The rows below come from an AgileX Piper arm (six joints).
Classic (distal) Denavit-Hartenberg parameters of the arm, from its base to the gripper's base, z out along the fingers. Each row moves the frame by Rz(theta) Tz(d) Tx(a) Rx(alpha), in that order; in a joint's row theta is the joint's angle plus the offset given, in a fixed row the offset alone. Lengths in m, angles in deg.
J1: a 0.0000, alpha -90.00, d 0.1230, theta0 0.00
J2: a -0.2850, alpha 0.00, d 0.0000, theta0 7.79
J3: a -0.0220, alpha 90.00, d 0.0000, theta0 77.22
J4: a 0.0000, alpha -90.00, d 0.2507, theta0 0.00
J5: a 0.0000, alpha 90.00, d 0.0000, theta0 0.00
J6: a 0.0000, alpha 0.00, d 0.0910, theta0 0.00
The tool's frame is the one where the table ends.
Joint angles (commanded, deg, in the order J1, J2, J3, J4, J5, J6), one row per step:
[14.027, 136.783, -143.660, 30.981, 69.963, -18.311]
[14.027, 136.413, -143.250, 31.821, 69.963, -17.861]
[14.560, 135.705, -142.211, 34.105, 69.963, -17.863]
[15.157, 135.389, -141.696, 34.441, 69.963, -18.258]
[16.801, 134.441, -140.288, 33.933, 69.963, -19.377]
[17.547, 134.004, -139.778, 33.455, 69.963, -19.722]
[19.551, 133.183, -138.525, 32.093, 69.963, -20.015]
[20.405, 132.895, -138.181, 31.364, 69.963, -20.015]
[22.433, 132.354, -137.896, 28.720, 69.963, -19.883]
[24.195, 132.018, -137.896, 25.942, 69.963, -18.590]
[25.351, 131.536, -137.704, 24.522, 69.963, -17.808]
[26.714, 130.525, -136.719, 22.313, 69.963, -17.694]
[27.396, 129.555, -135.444, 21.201, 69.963, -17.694]
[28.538, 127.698, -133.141, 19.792, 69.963, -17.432]
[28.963, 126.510, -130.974, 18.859, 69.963, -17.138]
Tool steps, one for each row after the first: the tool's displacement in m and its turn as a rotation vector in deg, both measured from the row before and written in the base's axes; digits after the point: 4 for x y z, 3 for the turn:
[-0.0014, 0.0007, 0.0019, 0.953, 0.506, -0.149]
[-0.0046, 0.0067, 0.0030, 2.085, 0.872, 0.996]
[-0.0029, 0.0052, 0.0005, 0.134, 0.025, 0.937]
[-0.0078, 0.0124, 0.0010, -0.966, -0.412, 2.326]
[-0.0036, 0.0052, 0.0010, -0.576, -0.290, 0.899]
[-0.0089, 0.0140, 0.0000, -1.493, -0.203, 1.964]
[-0.0037, 0.0057, 0.0003, -0.693, -0.192, 0.724]
[-0.0080, 0.0125, 0.0014, -2.291, -1.107, 1.453]
[-0.0065, 0.0101, 0.0011, -2.011, -0.625, 0.268]
[-0.0054, 0.0066, 0.0024, -0.921, -0.400, 0.284]
[-0.0074, 0.0063, 0.0026, -1.903, -0.911, 0.846]
[-0.0051, 0.0023, 0.0014, -1.111, -0.225, 0.469]
[-0.0098, 0.0037, 0.0037, -1.357, -0.118, 0.671]
[-0.0050, -0.0001, -0.0012, -1.194, 0.566, 0.025]

